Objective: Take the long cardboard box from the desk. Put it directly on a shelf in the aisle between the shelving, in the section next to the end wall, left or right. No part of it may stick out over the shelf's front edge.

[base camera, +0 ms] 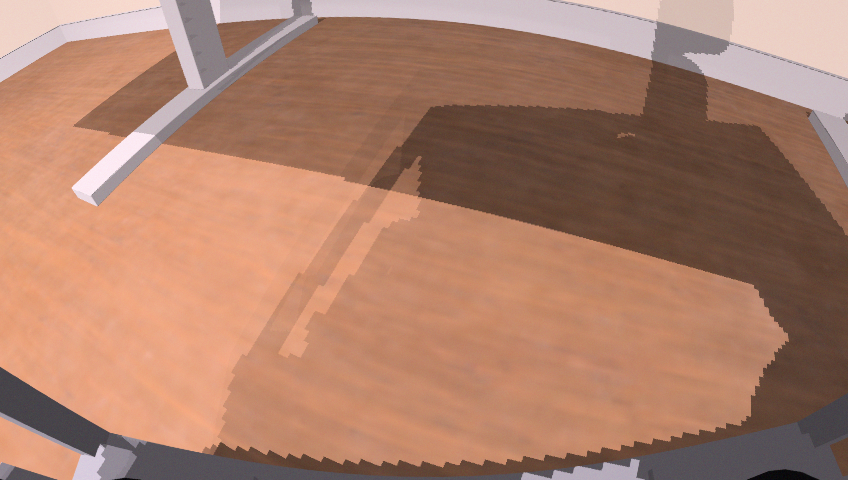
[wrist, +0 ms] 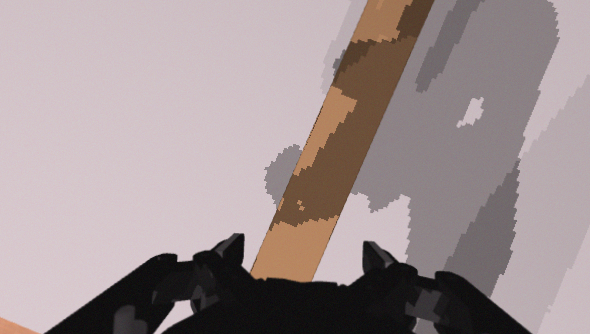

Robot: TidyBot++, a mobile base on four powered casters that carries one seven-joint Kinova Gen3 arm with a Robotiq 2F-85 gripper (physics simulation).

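Places are measured from the arm's base along level axes (x ahead, y left, z up), in centimetres.
Where they show: gripper, between the fingertips: point(wrist: 302, 250).
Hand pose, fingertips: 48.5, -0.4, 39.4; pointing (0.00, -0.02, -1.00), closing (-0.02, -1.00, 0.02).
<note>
Each offset is from my fingertips to the centre of the thing, as dx, dy, dz. "pt": to the spot under its first point. Level surfaces: height alone.
The long cardboard box point(wrist: 345, 145) lies on the white desk top @(dz -7.1) point(wrist: 150, 110). In the wrist view it is a narrow brown strip running slanted from the top, right of the middle, down to the gripper; its upper end is outside the view and its lower part is hidden behind the gripper. My gripper point(wrist: 302, 250) is open, with one fingertip on each side of the strip in the picture. The strip runs tilted to the fingers, nearer the left fingertip. How high the fingers are over the box I cannot tell. The shelves do not show in these views.
In the base camera view a desk leg @(pt +32.9, +45.7, -68.3) point(base camera: 196, 50) with its long foot @(pt +21.5, +48.5, -76.9) point(base camera: 172, 121) stands on the wooden floor @(dz -79.1) point(base camera: 476, 333) at the left. Part of another foot point(base camera: 833, 139) shows at the right edge. The wall's white baseboard @(pt +58.4, -7.8, -78.0) point(base camera: 476, 20) runs behind.
</note>
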